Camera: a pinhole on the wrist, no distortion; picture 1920 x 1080 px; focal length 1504.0 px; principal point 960.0 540.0 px. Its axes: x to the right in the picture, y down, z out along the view. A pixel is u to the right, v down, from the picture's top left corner.
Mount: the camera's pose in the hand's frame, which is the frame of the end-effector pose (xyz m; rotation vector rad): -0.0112 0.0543 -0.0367 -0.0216 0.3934 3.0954
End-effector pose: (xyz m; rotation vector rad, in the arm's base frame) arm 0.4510 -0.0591 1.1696 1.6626 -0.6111 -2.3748
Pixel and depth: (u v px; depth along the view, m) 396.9 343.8 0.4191
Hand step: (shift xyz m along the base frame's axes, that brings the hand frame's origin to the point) -0.4019 -0.1594 0.0718
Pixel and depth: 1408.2 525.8 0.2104
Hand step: -0.1360 -0.0329 0.1604
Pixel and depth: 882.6 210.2 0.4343
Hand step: -0.3600 -0.1501 0.2065
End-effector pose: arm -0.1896 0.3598 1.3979 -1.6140 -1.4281 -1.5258
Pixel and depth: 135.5 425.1 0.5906
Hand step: 0.3745 0.4924 0.2210
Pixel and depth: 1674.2 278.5 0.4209
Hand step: 0.3889 0.1571 -0.2162
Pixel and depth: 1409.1 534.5 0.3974
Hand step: 0.3044 0.2066 -0.1642
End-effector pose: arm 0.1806 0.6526 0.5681 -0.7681 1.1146 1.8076
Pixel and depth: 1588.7 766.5 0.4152
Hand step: -0.0293 0.2540 0.3523
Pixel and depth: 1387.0 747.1 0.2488
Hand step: -0.0511 0.1428 0.1903
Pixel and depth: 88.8 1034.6 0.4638
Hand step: -0.1554 0.4948 -0.0112
